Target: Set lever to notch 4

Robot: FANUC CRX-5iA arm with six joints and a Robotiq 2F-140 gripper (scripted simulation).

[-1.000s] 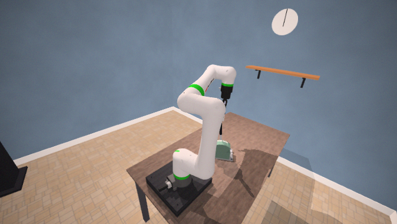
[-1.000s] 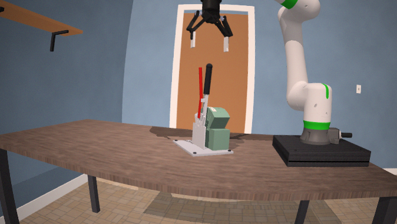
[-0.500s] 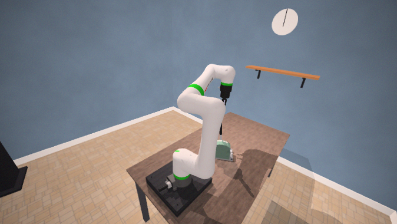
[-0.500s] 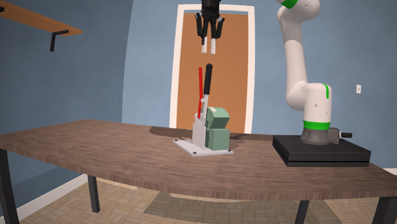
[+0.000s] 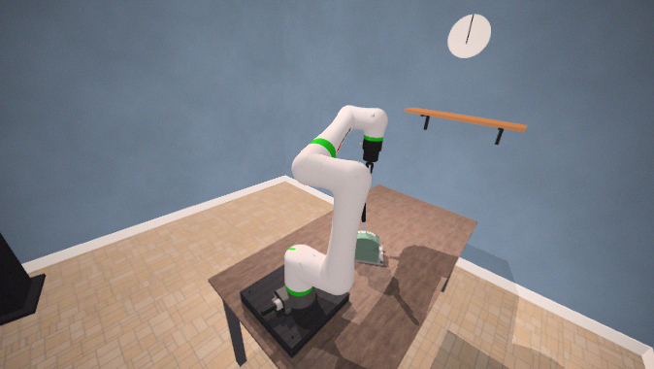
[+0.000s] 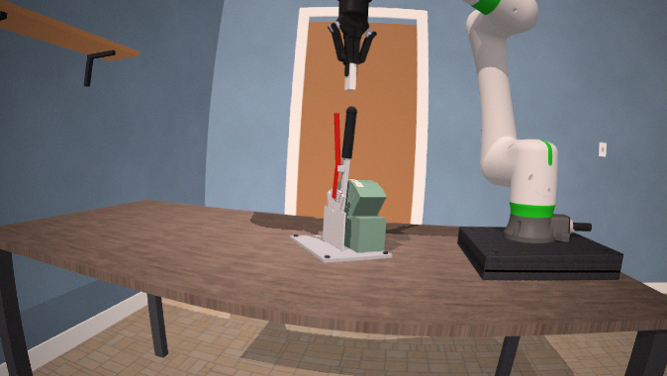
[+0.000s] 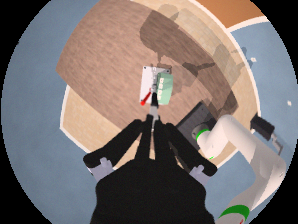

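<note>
The red bar lies 220 mm below my hand and 20 mm ahead of it.
</note>
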